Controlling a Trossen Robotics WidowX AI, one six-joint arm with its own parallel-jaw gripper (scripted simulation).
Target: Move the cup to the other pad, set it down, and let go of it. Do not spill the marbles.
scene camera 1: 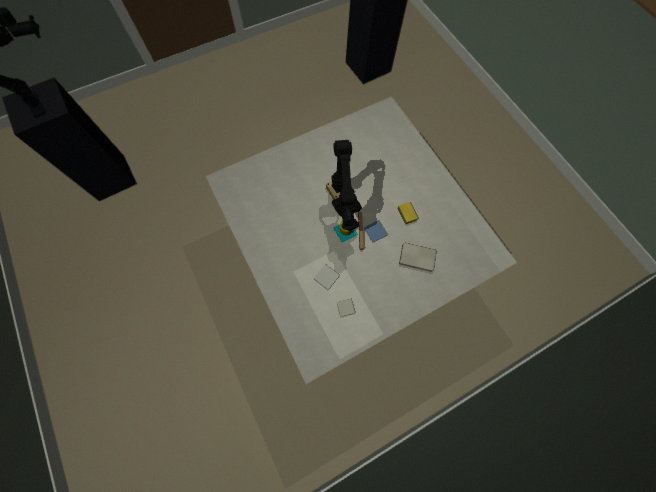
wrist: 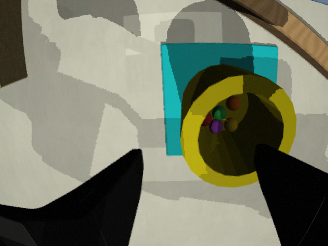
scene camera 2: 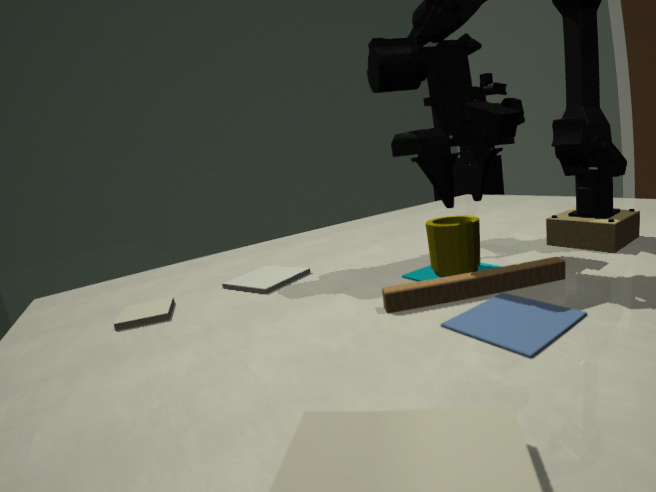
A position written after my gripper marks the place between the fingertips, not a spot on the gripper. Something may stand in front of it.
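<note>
My gripper (scene camera 2: 464, 204), which you'd also find in the wrist view (wrist: 200, 155), is open and holding nothing. There's a teal pad (wrist: 181, 61) that I can see too.
</note>
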